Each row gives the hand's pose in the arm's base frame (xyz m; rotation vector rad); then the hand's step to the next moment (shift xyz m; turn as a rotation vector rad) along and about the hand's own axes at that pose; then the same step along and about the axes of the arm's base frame.
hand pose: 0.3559 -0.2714 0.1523 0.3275 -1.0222 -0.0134
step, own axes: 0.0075 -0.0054 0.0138 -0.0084 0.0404 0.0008
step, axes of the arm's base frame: -0.0069 -0.0100 0.0114 -0.0108 0.0396 0.0045
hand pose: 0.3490 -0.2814 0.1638 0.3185 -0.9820 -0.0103
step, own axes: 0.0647 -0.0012 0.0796 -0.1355 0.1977 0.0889
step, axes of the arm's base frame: -0.0288 -0.0317 0.0932 -0.1751 0.1859 -0.0116
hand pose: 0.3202 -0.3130 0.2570 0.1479 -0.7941 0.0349
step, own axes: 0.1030 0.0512 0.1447 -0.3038 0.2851 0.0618
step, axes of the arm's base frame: -0.0347 0.0271 0.1795 -0.2814 0.2804 -0.1399
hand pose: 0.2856 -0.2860 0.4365 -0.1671 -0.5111 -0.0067
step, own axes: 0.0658 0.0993 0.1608 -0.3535 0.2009 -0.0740
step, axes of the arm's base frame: -0.0160 0.1261 0.1545 -0.2628 0.1738 -0.2675
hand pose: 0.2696 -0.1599 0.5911 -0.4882 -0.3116 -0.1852
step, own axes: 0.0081 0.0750 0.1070 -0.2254 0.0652 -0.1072
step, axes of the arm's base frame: -0.0005 0.1163 0.0600 -0.1682 0.0270 -0.1937
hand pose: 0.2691 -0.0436 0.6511 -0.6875 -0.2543 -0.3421
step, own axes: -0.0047 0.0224 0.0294 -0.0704 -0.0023 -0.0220
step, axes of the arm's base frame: 0.0010 0.0365 0.0075 -0.0627 -0.0004 -0.0389
